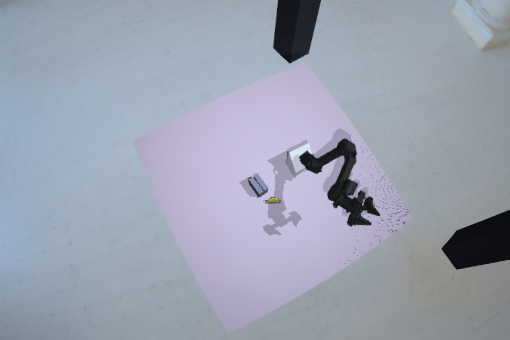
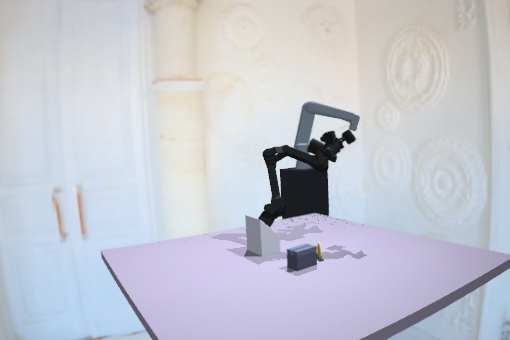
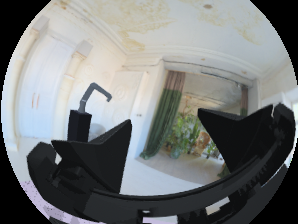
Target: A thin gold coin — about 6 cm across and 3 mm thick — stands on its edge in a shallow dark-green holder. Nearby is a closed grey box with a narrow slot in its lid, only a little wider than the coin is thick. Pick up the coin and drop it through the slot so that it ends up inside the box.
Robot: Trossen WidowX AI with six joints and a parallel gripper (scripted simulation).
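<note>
The coin is 450 mm below my gripper tip, 430 mm to the right of it and 200 mm ahead of it.
</note>
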